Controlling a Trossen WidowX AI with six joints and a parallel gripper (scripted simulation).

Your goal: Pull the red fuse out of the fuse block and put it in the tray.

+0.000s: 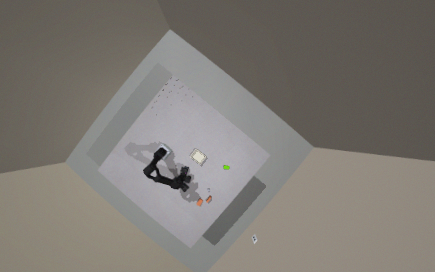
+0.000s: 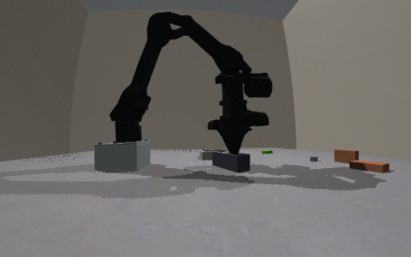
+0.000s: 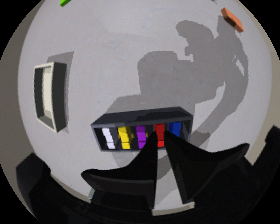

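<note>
The pale tray is 23 cm to the left of my gripper tip and 3 cm below it. The rest, counted from my gripper tip: red fuse 1 cm below.
</note>
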